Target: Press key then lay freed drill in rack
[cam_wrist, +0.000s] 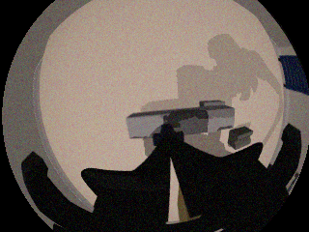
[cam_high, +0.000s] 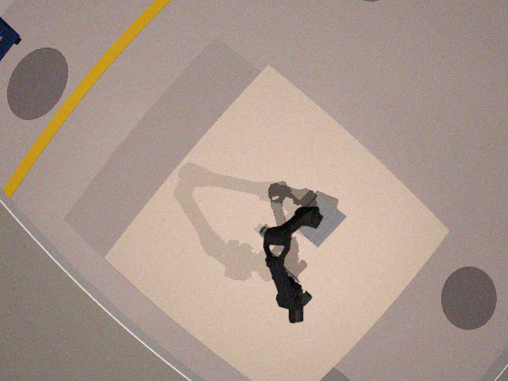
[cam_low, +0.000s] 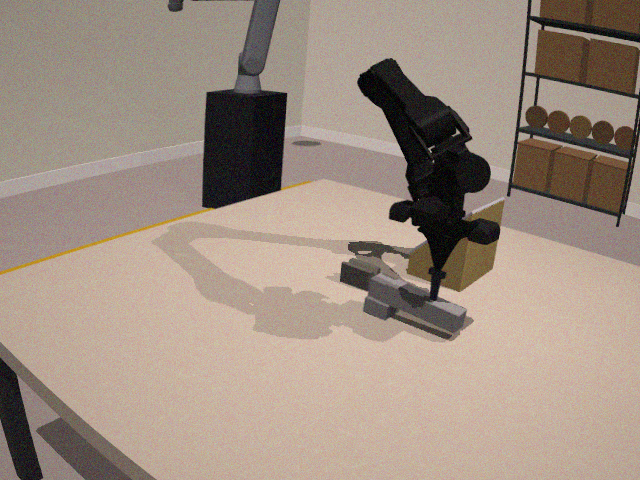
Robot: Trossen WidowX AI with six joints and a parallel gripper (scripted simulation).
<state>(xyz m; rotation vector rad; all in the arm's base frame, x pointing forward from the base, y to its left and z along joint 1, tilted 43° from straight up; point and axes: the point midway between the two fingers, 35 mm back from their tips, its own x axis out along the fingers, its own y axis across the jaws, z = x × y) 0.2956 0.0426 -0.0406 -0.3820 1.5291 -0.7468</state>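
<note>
My gripper tip is 3 cm above the key. Also, from my gripper tip: drill: 7 cm below, 6 cm to the right, 2 cm behind; housing block: 8 cm below, 4 cm to the right, 1 cm behind; rack: 19 cm to the right, 12 cm behind, 10 cm below.
</note>
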